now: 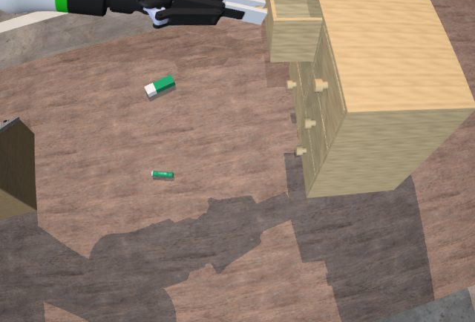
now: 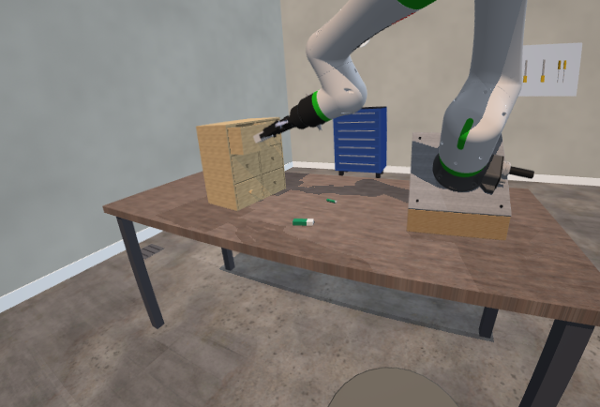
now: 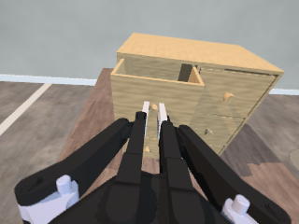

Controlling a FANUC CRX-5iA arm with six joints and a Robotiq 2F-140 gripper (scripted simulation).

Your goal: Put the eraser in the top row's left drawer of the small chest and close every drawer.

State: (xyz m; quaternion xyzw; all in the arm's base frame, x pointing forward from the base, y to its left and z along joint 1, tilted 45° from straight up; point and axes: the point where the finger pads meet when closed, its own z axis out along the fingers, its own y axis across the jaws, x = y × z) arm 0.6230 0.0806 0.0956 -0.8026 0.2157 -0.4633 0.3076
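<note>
Right now the eraser is 27 cm below my hand, 19 cm behind it and 6 cm to the left of it. Round my hand: green cylinder 27 cm below, 18 cm behind, 15 cm to the right.
</note>
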